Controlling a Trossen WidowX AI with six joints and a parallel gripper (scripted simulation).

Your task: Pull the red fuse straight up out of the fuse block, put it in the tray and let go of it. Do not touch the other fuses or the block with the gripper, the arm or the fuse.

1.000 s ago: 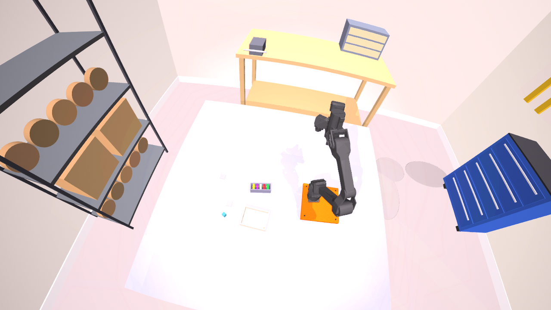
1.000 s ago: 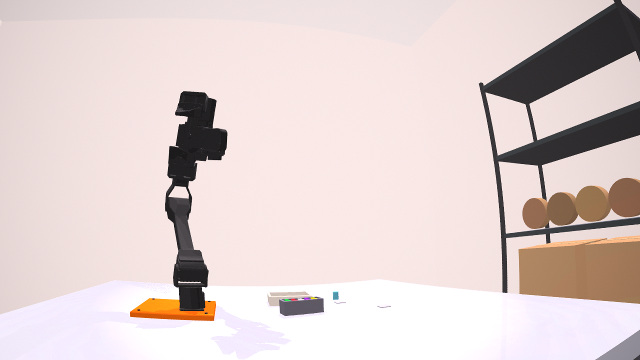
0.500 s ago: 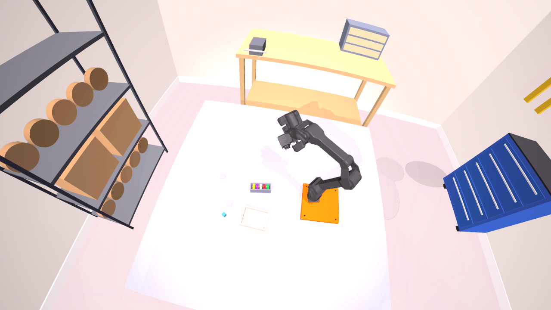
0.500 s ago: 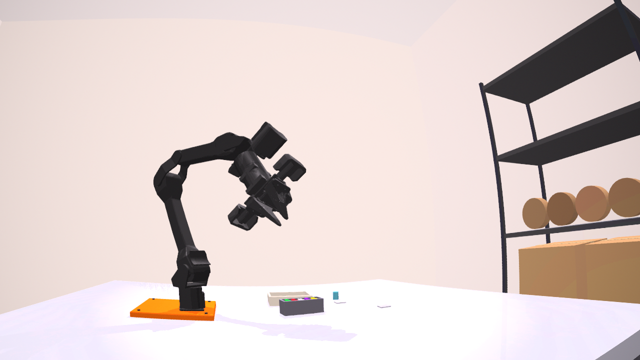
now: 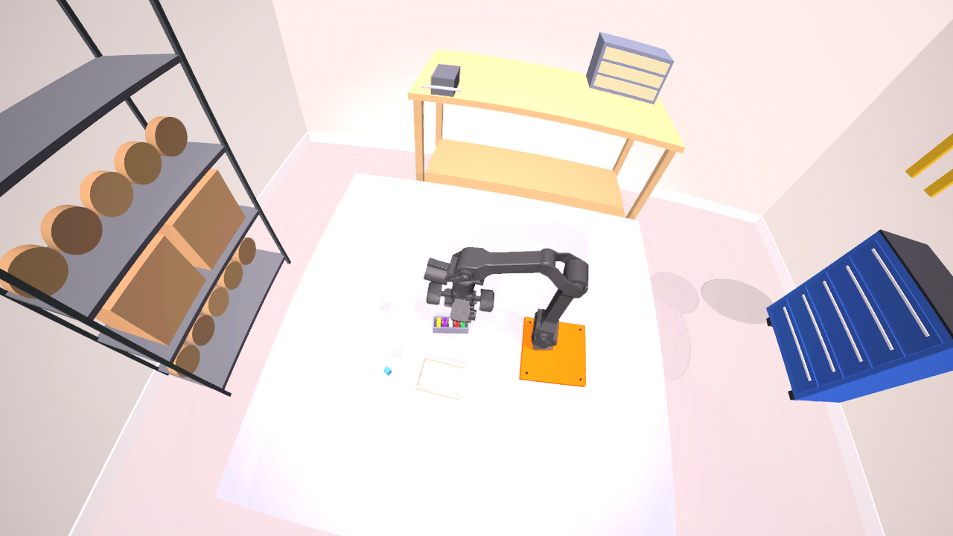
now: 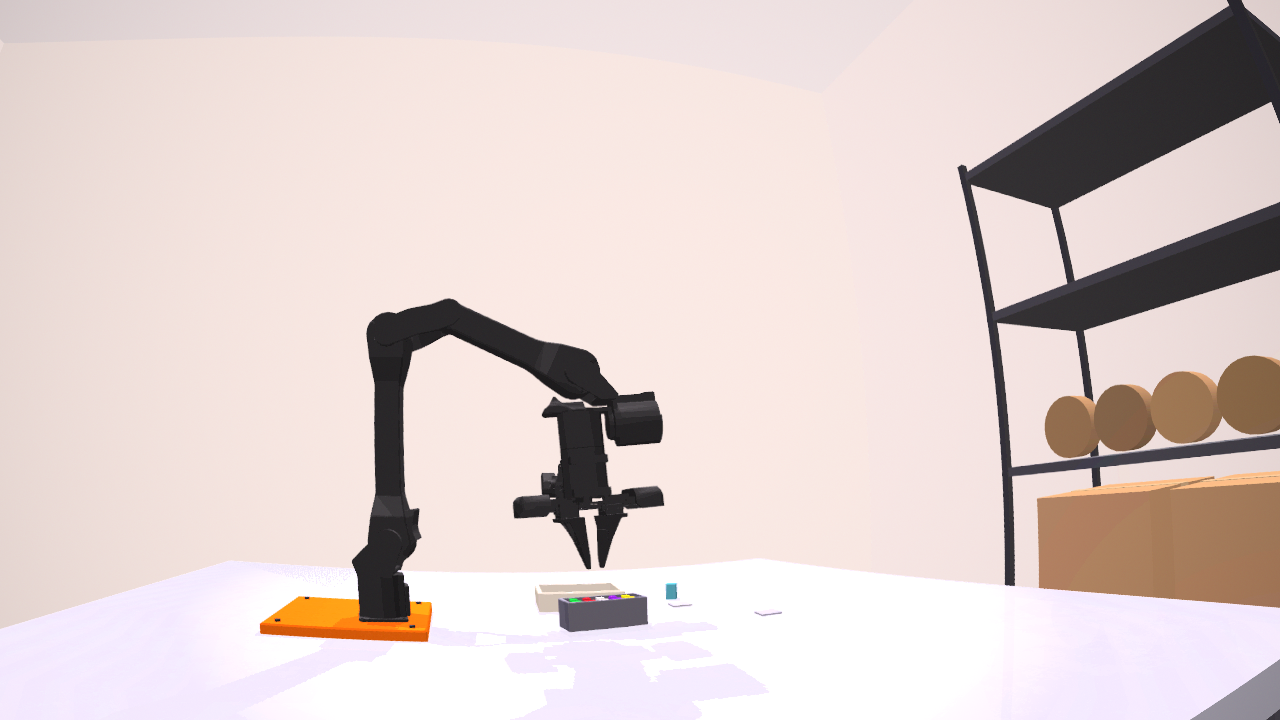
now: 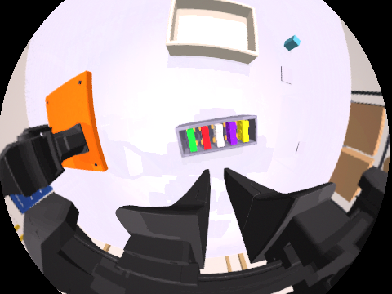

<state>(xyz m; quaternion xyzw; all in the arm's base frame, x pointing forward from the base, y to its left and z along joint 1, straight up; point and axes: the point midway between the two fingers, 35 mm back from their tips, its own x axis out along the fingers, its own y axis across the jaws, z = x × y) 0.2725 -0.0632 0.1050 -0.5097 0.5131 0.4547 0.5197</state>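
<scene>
My gripper tip is 20 mm to the right of the red fuse and 60 mm above it. Also, from my gripper tip: shallow beige tray 40 mm ahead, 190 mm to the left, 80 mm below.
</scene>
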